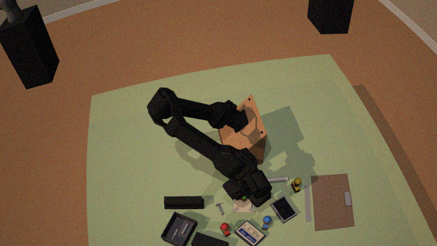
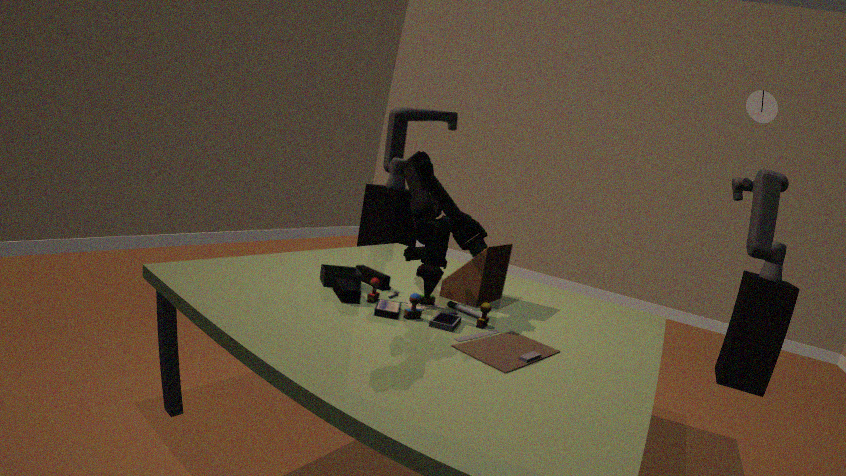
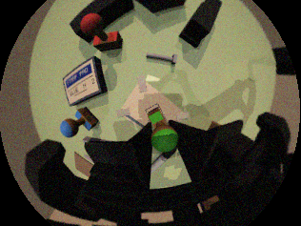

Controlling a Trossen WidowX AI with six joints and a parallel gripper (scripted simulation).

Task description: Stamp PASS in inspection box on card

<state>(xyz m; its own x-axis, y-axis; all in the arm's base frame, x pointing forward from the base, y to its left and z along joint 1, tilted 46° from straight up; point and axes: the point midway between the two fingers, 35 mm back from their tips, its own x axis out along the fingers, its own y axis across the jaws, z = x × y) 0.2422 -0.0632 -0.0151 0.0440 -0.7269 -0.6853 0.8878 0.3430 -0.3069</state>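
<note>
Right now my gripper tip is 3 cm above the pale card and 1 cm short of it. From my gripper tip the other things lie so: blue stamp 13 cm ahead, 5 cm to the left, 1 cm below; then marker 9 cm to the left, 5 cm behind, 2 cm below; then green-knobbed stamp right at my gripper tip.
</note>
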